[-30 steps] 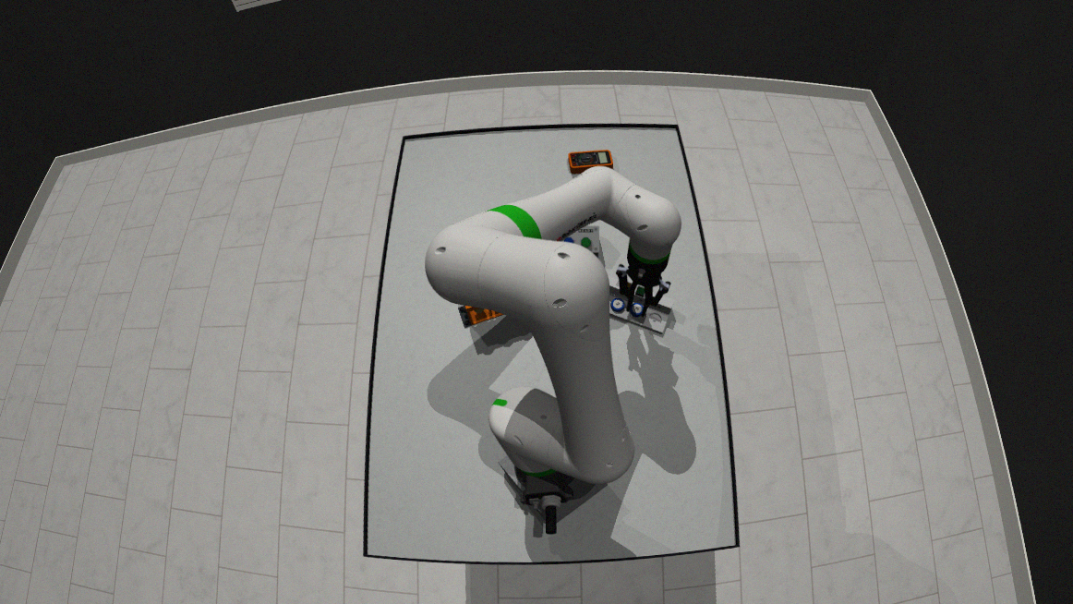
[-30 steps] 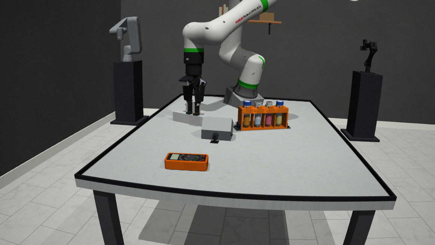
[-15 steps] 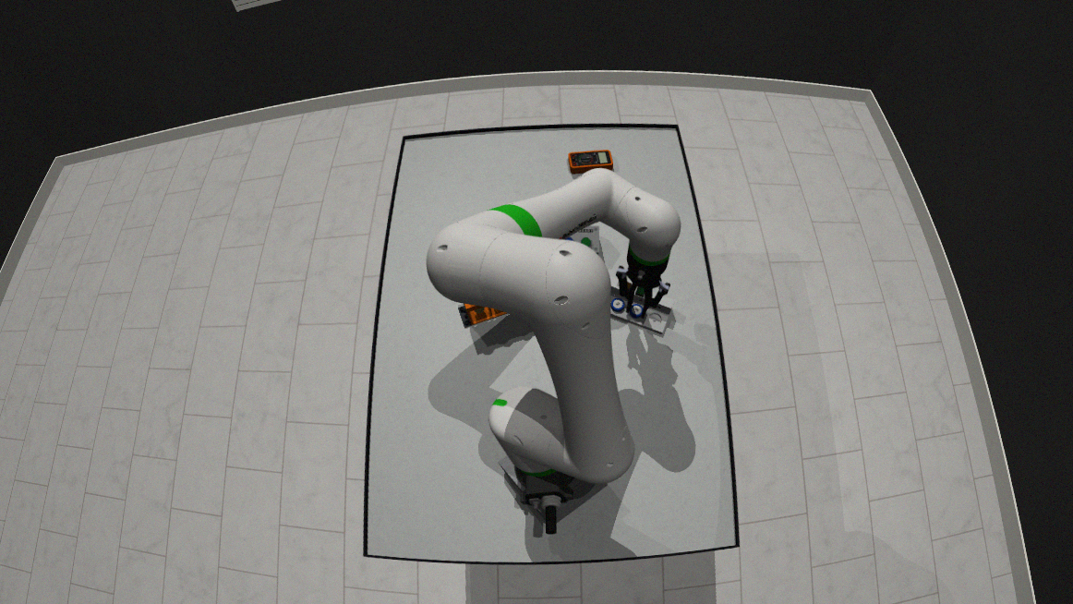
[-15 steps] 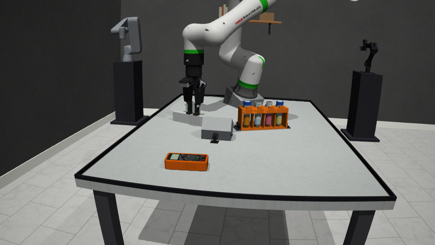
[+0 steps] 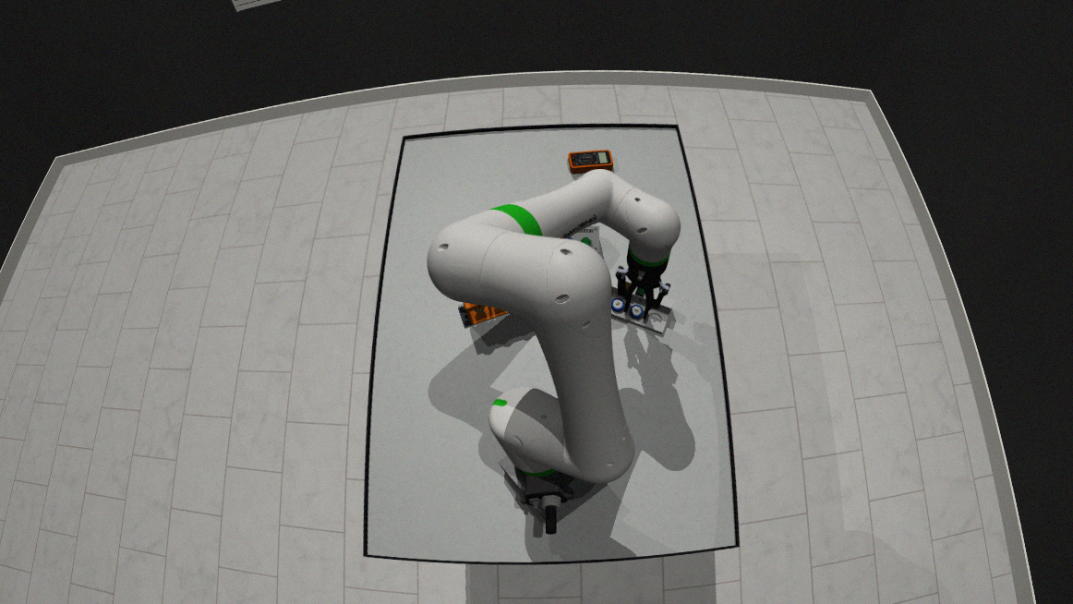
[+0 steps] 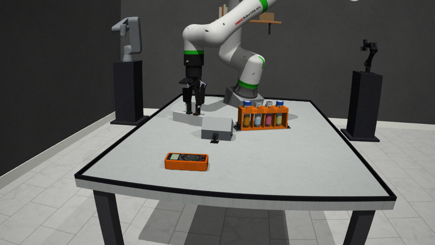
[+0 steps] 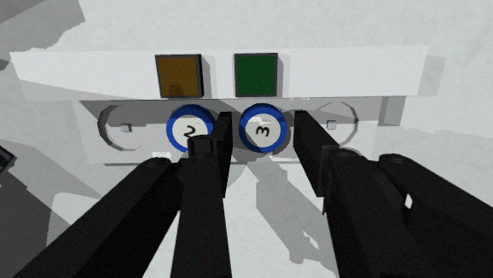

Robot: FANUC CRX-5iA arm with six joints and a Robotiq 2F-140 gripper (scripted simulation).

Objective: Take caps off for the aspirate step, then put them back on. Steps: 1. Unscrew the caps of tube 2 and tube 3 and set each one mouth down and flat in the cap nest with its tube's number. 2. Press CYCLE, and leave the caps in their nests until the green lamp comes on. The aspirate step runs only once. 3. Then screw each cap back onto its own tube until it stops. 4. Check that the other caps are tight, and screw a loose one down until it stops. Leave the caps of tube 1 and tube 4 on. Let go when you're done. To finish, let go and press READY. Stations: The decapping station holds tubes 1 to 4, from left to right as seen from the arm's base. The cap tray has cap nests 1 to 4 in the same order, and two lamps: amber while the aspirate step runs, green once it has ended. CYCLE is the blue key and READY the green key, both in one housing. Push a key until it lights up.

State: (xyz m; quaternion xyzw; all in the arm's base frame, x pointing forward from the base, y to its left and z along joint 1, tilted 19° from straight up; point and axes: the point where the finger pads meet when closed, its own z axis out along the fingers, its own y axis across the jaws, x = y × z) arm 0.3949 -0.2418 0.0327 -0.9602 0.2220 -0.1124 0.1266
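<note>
My hand is 3 cm above the cap 3. The rest, counted from my hand: green key (18 cm ahead, 12 cm to the left, 2 cm above); then grey key housing (20 cm ahead, 14 cm to the left, 1 cm above); then cap 2 (2 cm ahead, 5 cm to the left, 3 cm below).
</note>
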